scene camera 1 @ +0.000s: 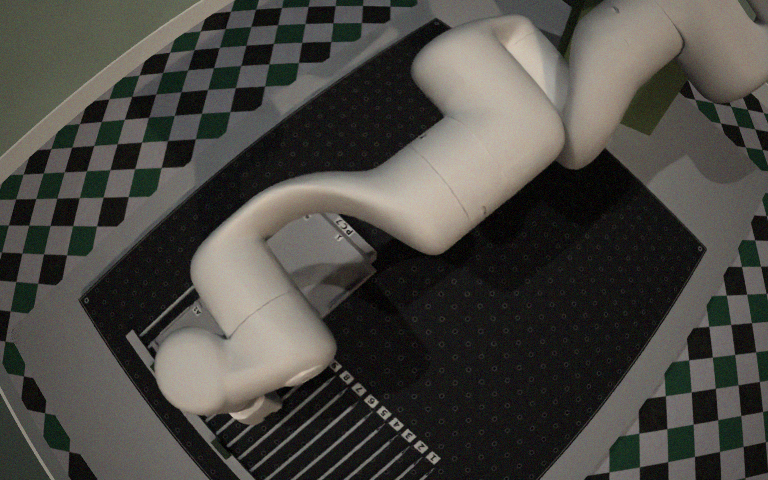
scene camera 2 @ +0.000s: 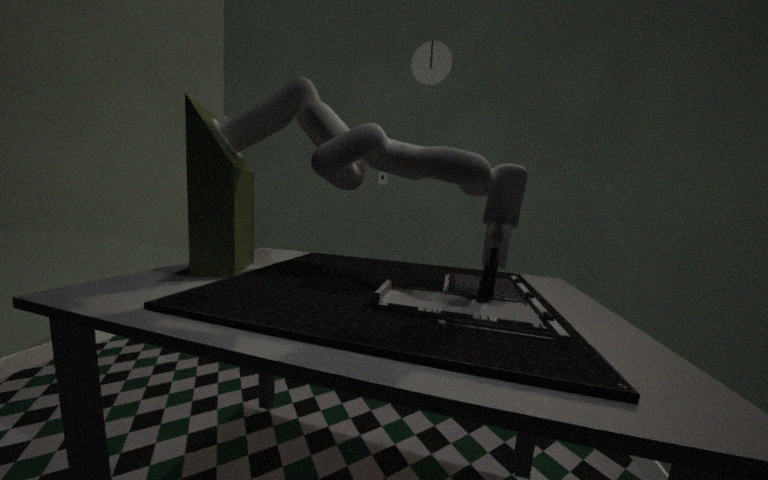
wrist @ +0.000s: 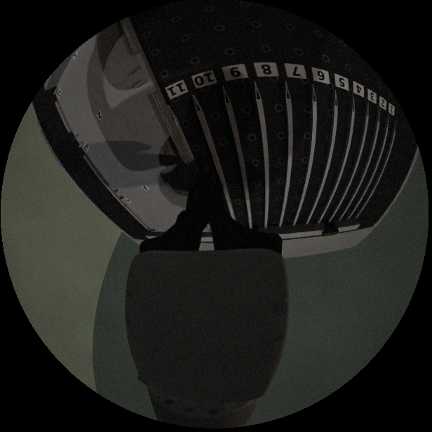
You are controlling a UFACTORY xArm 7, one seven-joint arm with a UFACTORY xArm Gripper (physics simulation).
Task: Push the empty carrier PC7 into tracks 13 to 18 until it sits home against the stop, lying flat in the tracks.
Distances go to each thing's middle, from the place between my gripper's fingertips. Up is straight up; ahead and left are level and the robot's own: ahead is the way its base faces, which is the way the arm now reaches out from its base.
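Labels:
Carrier PC7 (scene camera 1: 328,260): 3 cm behind my hand, 10 cm to the right of it.

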